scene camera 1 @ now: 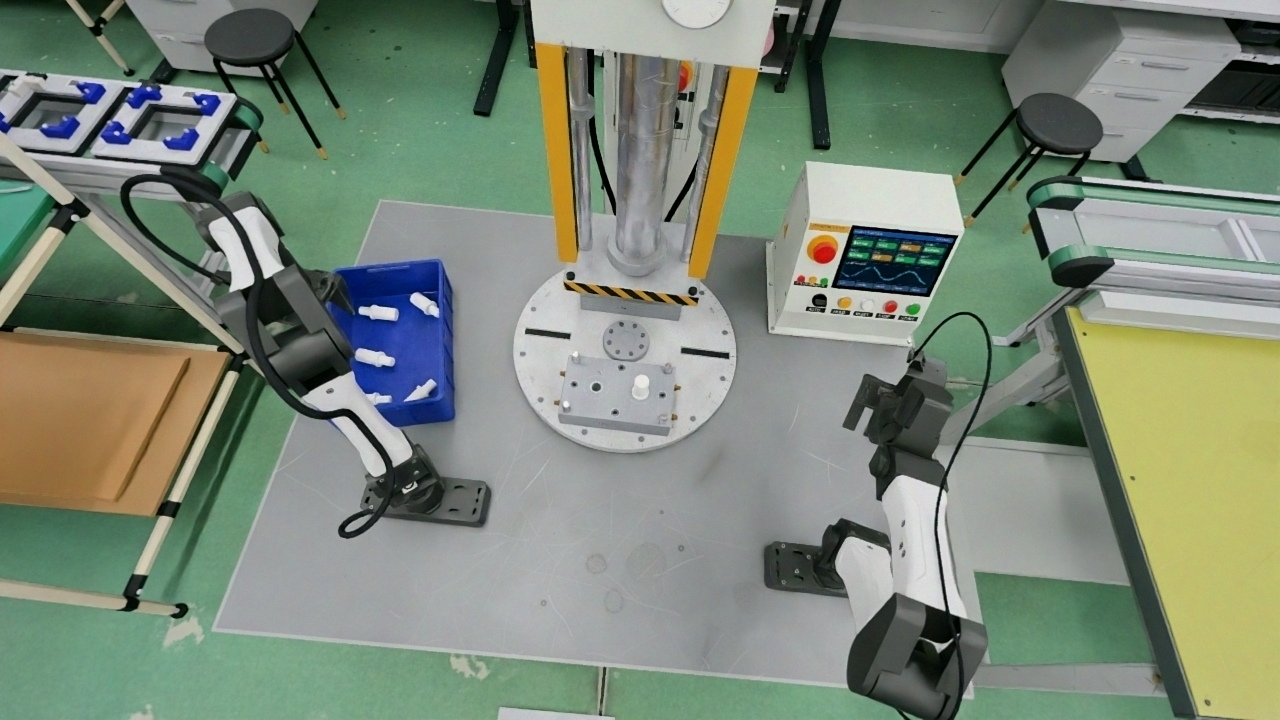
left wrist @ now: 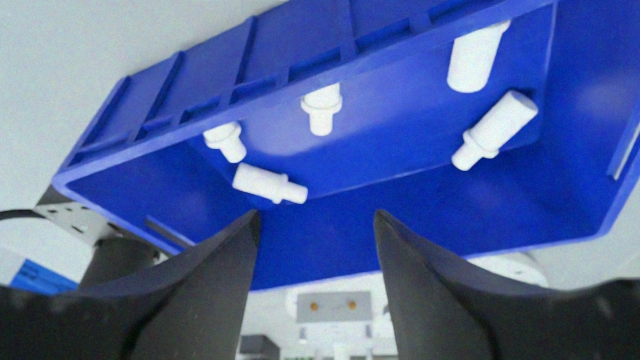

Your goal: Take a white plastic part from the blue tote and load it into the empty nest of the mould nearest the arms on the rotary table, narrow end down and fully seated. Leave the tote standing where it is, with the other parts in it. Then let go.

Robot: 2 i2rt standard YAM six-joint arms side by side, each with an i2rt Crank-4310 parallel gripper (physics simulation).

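Note:
The blue tote stands on the left of the scene view. Several white plastic parts lie in it, among them one part and another part. In the left wrist view, parts lie tilted different ways. The grey mould sits on the rotary table. Its left nest is empty; a white part stands in its right nest. My left gripper is open and empty above the tote; the arm partly hides it in the scene view. My right gripper is open and empty, right of the rotary table.
The press column with yellow guards rises behind the mould. A control box with a screen stands at the back right. A conveyor with blue-cornered frames runs at the upper left, and a yellow-topped table stands at the right.

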